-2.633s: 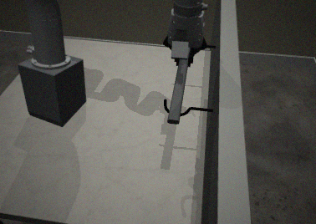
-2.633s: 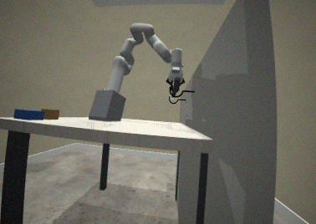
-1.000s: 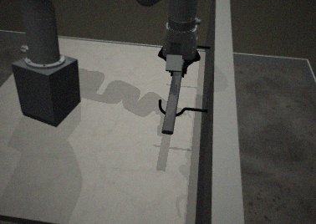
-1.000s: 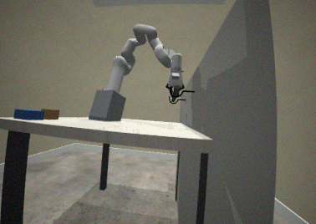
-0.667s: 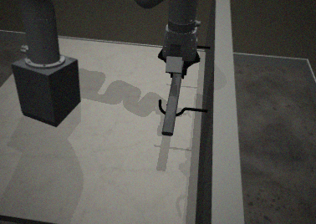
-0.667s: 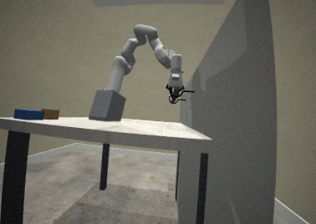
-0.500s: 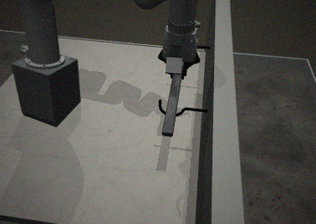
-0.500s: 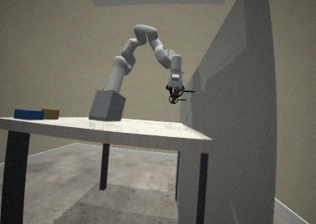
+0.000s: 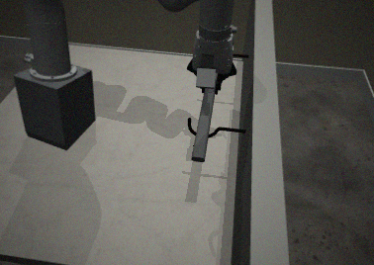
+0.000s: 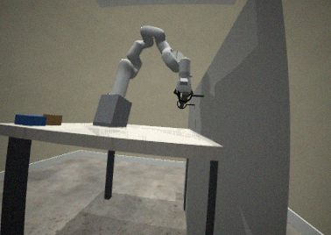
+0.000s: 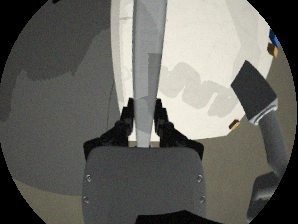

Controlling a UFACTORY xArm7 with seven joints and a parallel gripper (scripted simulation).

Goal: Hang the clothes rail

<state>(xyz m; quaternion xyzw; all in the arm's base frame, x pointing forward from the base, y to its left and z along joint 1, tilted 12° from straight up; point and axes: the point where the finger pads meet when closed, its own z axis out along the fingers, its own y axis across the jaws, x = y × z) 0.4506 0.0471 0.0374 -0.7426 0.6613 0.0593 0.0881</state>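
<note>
The clothes rail lies 10 mm below my hand. Round my hand: wall panel: 120 mm ahead, 10 mm to the left, 420 mm below; then brown block: 590 mm behind, 370 mm to the right, 180 mm below; then blue block: 590 mm behind, 450 mm to the right, 190 mm below.
</note>
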